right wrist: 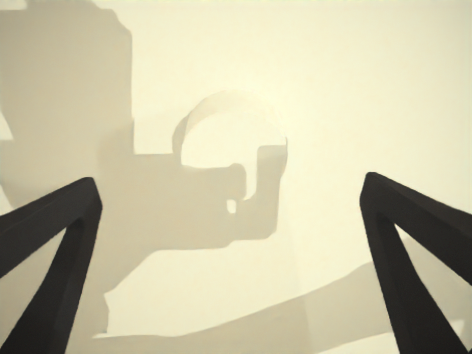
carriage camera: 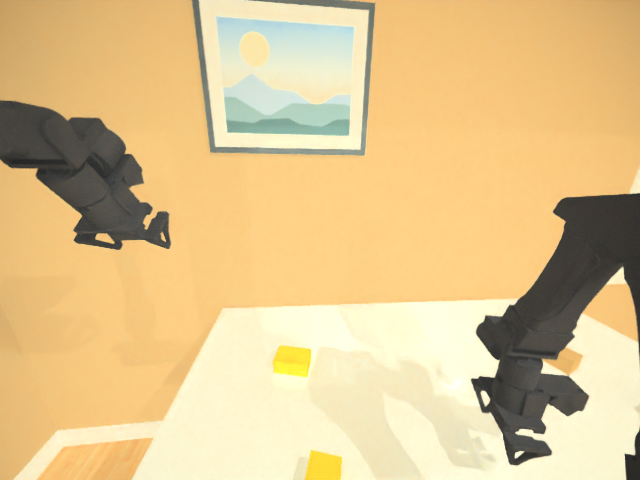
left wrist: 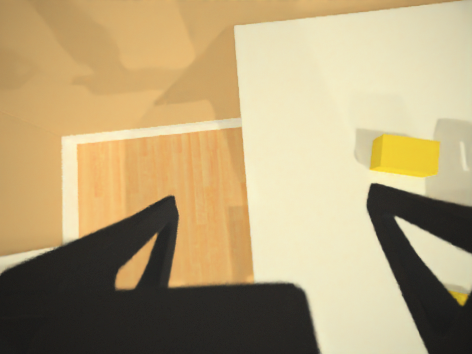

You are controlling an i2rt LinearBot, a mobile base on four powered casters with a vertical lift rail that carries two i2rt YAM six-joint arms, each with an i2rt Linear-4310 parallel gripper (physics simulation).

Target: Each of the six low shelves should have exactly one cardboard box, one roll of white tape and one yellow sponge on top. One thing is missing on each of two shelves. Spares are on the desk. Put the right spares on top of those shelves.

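A yellow sponge lies on the white desk. A second yellow sponge lies nearer, at the bottom edge of the carriage view. A roll of white tape lies flat on the desk, partly shaded and faint against it. A brown cardboard box is partly hidden behind the right arm. My right gripper is open and empty above the desk, with the roll ahead between its fingers. My left gripper is open and empty, high near the desk's left edge. The low shelves do not show.
A framed picture hangs on the orange wall behind the desk. Wooden floor with a white skirting board shows left of the desk. Shadows of the arms fall across the desk top.
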